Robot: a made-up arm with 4 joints.
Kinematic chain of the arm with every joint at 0, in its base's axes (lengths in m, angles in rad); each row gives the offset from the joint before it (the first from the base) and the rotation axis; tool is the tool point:
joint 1: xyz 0 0 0.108 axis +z
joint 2: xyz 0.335 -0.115 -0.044 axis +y
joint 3: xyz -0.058 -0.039 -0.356 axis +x
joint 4: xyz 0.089 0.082 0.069 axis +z
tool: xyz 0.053 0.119 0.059
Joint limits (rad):
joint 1: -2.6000..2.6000
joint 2: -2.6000..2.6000
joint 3: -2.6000..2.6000
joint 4: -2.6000..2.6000
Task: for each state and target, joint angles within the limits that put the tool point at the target. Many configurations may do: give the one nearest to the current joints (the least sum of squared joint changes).
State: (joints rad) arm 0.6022 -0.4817 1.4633 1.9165
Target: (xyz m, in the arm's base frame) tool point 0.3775 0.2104 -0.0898
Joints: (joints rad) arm 0.9752 -0.7396 1.1145 1.2592
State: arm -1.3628 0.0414 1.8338 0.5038
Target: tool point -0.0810 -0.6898 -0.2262
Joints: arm -1.0969 -0.4371 2.6000 -0.1054
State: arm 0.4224 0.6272 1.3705 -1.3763
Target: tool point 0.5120 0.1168 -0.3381
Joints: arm 0.7831 0.0865 1.9869 -1.6633
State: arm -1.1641 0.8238 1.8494 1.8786
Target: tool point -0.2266 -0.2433 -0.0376
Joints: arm -0.9759 0.8937 1.9284 1.5009
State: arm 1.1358 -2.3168 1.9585 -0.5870
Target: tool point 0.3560 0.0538 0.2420
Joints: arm 0.7038 -2.6000 1.1142 -0.2962
